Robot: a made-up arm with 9 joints. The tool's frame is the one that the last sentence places. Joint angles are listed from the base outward.
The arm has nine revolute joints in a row. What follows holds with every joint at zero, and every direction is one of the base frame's. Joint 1 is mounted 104.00 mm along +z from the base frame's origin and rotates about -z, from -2.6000 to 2.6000 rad. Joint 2 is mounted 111.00 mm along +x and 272.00 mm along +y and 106.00 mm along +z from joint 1 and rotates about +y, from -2.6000 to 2.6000 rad. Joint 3 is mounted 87.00 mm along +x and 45.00 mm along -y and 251.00 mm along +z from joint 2 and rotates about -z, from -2.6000 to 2.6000 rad. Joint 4 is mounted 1.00 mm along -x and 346.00 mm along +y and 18.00 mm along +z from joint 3 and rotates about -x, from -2.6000 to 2.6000 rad. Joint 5 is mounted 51.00 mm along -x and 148.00 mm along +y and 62.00 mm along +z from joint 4 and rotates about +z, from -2.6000 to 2.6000 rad. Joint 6 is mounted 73.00 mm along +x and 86.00 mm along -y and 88.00 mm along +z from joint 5 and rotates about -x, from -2.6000 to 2.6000 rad. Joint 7 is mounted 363.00 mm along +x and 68.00 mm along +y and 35.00 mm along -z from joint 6 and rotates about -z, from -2.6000 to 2.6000 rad. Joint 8 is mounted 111.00 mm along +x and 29.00 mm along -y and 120.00 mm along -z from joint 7 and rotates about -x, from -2.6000 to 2.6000 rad. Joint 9 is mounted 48.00 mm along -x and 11.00 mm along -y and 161.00 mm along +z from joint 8 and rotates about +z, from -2.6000 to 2.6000 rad. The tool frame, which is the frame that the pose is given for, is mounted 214.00 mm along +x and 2.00 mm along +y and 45.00 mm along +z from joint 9; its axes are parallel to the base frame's.
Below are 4 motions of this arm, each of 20 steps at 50 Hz.
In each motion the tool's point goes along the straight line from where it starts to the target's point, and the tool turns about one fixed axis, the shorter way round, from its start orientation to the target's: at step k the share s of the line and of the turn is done. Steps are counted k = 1, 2, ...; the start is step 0. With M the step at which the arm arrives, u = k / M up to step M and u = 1 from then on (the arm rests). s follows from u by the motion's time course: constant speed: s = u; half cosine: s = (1 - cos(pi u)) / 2; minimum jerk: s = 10 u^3 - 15 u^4 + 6 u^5.
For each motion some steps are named. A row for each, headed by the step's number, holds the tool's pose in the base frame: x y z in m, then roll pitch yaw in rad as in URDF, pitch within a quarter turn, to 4 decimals.
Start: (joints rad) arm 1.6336 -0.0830 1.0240 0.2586 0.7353 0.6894 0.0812 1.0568 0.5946
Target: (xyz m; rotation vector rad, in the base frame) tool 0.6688 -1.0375 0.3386 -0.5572 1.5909 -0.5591
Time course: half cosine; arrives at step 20
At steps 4, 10, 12, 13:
4: 0.2813 -1.2104 0.2940 -1.9742 0.6159 -2.1795
10: 0.4546 -1.1331 0.3140 -1.8790 0.7368 -1.9903
12: 0.5208 -1.1035 0.3216 -1.8317 0.7787 -1.9084
13: 0.5518 -1.0897 0.3251 -1.8072 0.7973 -1.8678

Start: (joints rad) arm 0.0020 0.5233 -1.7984 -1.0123 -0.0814 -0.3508 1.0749 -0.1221 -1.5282
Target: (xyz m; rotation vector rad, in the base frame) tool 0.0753 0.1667 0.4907 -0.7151 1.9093 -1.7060
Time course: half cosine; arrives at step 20
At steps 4, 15, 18, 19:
4: 0.1199 0.3200 0.5060 -1.9738 0.4418 -1.7580
15: 0.0825 0.1915 0.4932 -1.7452 0.0638 -2.3048
18: 0.0765 0.1708 0.4911 -1.6914 0.0170 -2.3984
19: 0.0756 0.1677 0.4908 -1.6829 0.0104 -2.4127

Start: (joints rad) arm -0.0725 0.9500 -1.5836 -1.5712 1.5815 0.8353 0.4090 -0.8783 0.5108
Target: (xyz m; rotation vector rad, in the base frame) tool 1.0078 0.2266 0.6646 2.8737 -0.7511 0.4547
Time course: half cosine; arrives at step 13
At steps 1, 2, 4, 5, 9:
1: 0.9452 0.3825 0.7821 -3.0506 -0.2959 -0.1905
2: 0.9479 0.3758 0.7770 -3.0572 -0.2964 -0.2040
4: 0.9580 0.3507 0.7581 -3.0817 -0.2988 -0.2542
5: 0.9648 0.3338 0.7453 -3.0981 -0.3012 -0.2880
9: 0.9941 0.2608 0.6903 3.1152 -0.3172 -0.4336

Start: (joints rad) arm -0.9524 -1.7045 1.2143 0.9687 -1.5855 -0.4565 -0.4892 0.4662 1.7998
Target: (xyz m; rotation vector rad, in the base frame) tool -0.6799 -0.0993 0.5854 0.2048 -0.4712 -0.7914
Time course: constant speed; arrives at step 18
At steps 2, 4, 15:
2: -0.5127 -0.2518 0.6543 0.2256 -0.6018 -0.0995
4: -0.5336 -0.2328 0.6457 0.2587 -0.5755 -0.2053
15: -0.6485 -0.1279 0.5983 0.3689 -0.3919 -0.7390

